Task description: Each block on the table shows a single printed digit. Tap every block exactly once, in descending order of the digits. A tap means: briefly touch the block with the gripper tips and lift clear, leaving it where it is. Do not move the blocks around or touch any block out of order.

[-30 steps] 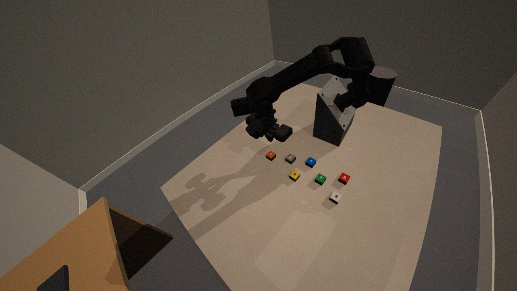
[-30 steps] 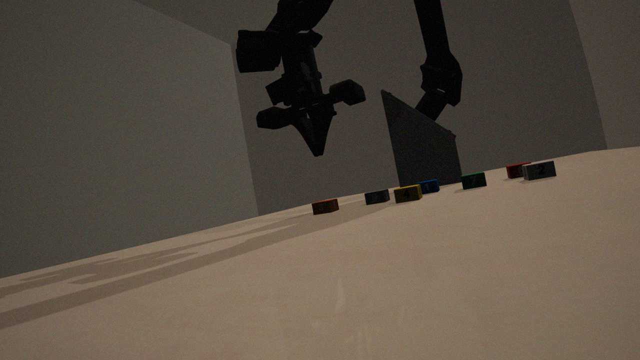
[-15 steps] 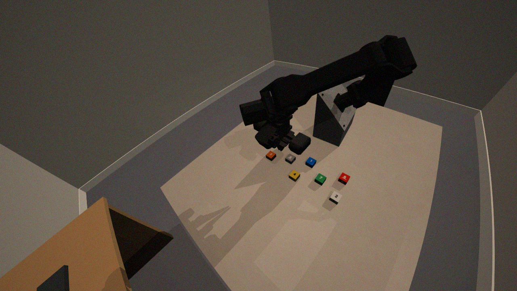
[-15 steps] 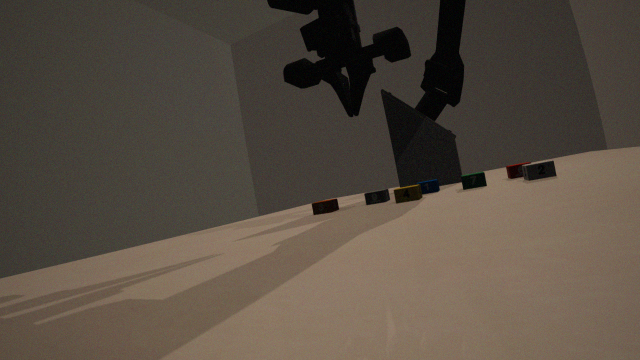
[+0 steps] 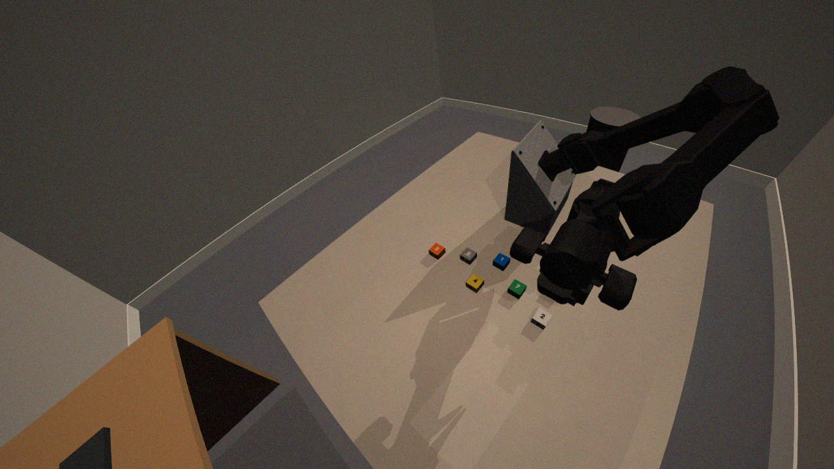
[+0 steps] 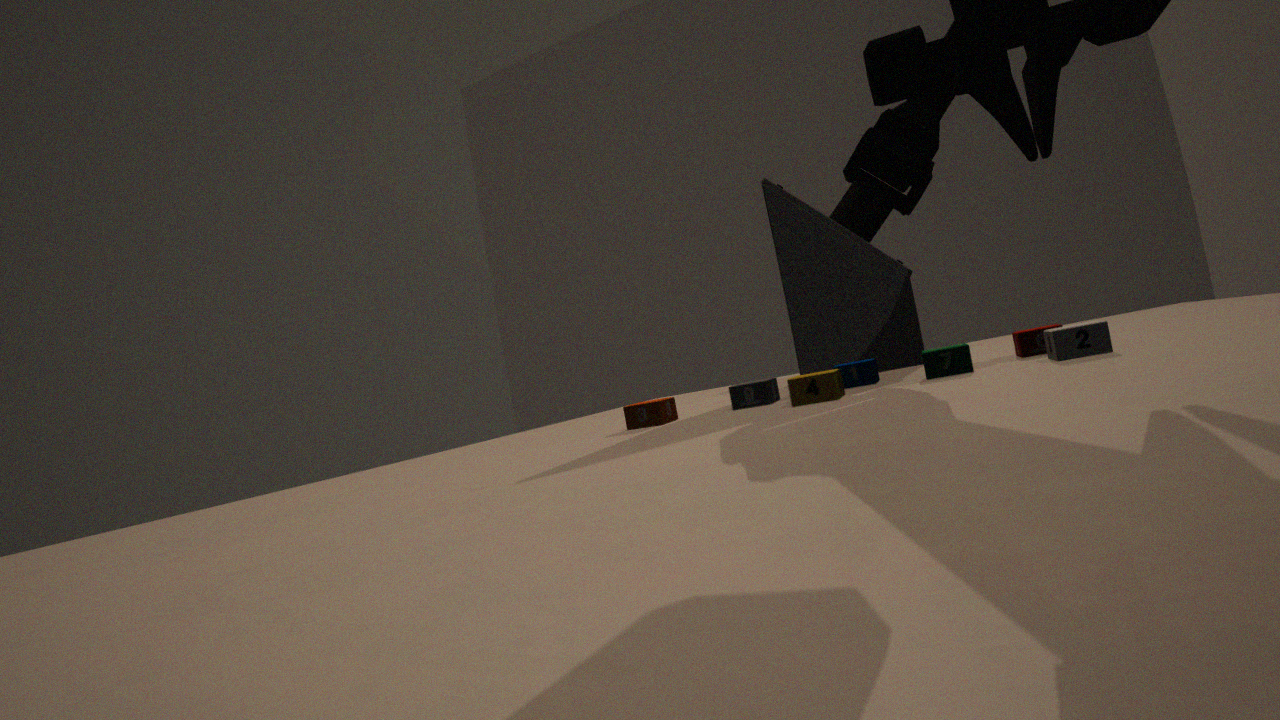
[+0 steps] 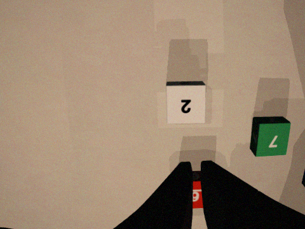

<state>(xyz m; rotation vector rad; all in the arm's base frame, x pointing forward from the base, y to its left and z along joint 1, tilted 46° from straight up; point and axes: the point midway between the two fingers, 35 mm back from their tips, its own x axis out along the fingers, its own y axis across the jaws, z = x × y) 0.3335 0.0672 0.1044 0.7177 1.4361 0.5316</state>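
Right now my gripper tip is 120 mm above the white 2 block. Also, from my gripper tip: red block (90 mm behind, 120 mm below); then yellow 4 block (10 mm behind, 170 mm to the right, 120 mm below); then green 7 block (40 mm behind, 80 mm to the right, 120 mm below).
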